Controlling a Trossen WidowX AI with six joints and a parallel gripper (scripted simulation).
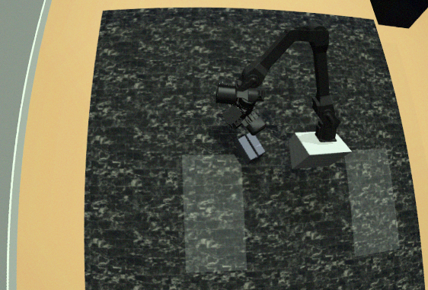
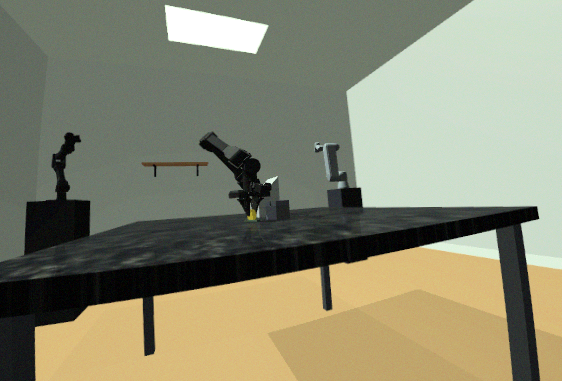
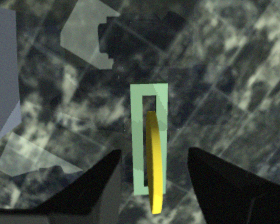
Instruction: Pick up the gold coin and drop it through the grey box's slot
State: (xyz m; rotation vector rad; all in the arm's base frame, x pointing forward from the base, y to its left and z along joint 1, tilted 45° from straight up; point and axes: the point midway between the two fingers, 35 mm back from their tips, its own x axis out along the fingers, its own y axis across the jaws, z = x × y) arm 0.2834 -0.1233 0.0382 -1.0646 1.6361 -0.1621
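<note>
Now: the gold coin right at my gripper tip.
</note>
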